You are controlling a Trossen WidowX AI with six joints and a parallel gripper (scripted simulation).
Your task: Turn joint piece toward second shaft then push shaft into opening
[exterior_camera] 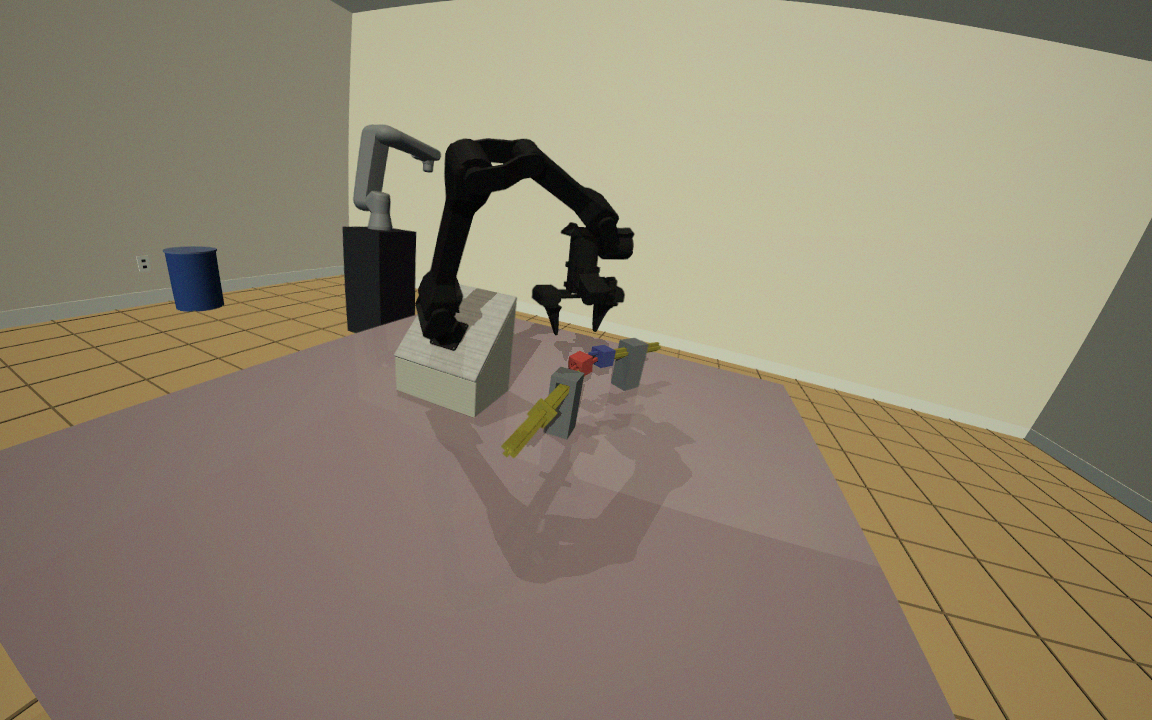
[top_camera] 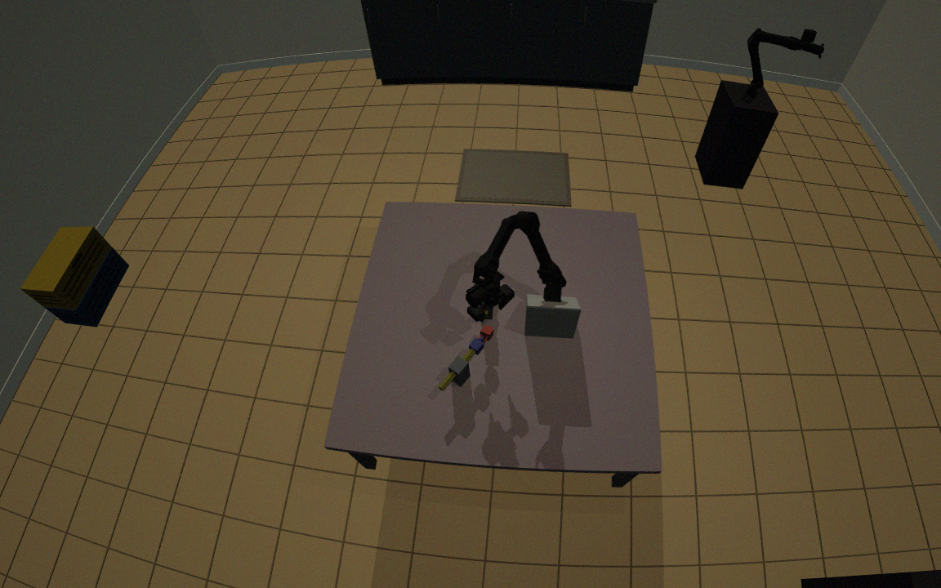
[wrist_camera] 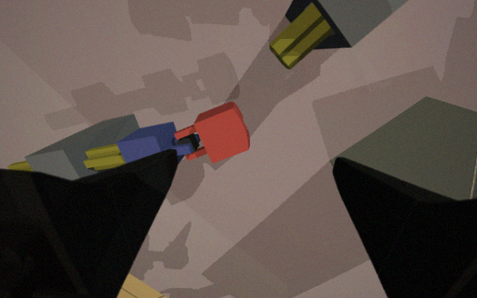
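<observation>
Right now the red joint piece is 80 mm below my gripper tip, 40 mm to the left of it and 20 mm ahead of it.
</observation>
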